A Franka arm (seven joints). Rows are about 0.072 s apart.
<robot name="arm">
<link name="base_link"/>
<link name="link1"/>
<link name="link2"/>
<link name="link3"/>
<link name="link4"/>
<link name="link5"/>
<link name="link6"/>
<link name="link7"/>
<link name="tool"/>
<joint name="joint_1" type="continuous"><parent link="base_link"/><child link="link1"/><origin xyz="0 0 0.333" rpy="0 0 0"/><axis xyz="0 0 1"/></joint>
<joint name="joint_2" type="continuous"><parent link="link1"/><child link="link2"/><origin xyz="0 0 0" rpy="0 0 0"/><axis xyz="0 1 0"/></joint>
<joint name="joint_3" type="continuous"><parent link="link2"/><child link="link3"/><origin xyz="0 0 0.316" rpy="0 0 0"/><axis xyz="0 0 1"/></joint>
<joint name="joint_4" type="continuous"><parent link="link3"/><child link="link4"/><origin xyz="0.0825 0 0" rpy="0 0 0"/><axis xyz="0 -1 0"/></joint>
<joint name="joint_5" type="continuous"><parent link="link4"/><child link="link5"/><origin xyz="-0.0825 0 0.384" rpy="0 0 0"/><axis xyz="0 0 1"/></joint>
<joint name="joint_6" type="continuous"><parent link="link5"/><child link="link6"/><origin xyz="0 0 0" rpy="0 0 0"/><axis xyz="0 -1 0"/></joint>
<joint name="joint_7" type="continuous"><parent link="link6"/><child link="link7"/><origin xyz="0.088 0 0" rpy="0 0 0"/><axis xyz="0 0 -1"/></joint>
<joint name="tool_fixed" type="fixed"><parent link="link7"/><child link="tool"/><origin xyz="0 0 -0.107" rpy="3.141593 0 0"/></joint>
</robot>
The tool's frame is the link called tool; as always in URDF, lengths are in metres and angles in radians. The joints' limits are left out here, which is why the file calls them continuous.
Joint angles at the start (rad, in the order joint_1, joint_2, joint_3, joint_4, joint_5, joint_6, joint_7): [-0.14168 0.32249 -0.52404 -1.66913 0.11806 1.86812 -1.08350]
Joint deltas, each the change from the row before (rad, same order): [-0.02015 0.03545 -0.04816 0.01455 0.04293 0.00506 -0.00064]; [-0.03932 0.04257 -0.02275 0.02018 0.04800 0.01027 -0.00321]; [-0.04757 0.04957 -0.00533 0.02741 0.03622 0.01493 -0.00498]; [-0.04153 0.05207 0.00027 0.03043 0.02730 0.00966 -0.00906]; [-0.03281 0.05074 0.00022 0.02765 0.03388 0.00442 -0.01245]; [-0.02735 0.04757 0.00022 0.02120 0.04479 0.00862 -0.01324]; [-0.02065 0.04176 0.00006 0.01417 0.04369 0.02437 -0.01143]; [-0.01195 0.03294 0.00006 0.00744 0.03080 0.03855 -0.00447]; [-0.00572 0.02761 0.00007 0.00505 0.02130 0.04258 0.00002]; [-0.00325 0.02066 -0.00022 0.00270 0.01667 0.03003 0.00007]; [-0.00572 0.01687 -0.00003 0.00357 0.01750 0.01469 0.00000]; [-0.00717 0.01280 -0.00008 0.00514 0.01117 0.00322 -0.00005]
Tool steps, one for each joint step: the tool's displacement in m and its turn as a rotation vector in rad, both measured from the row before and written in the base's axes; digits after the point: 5 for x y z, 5 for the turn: [-0.01567 -0.03135 -0.00838 0.00658 -0.00455 -0.07800]; [-0.01339 -0.02952 -0.01156 0.00953 -0.01096 -0.07085]; [-0.01035 -0.02730 -0.01419 0.00039 -0.00574 -0.05470]; [-0.00714 -0.02205 -0.01612 0.00042 0.00365 -0.03498]; [-0.00499 -0.01679 -0.01774 0.01027 0.00190 -0.02609]; [-0.00408 -0.01358 -0.01897 0.01579 -0.00823 -0.02625]; [-0.00269 -0.01149 -0.01766 0.00402 -0.01669 -0.02373]; [-0.00073 -0.00878 -0.01422 -0.01348 -0.01674 -0.01933]; [0.00105 -0.00637 -0.01167 -0.02198 -0.01384 -0.01458]; [0.00054 -0.00405 -0.00930 -0.01418 -0.00903 -0.01109]; [-0.00122 -0.00368 -0.00791 -0.00230 -0.00663 -0.01336]; [-0.00233 -0.00355 -0.00568 0.00273 -0.00132 -0.01089]
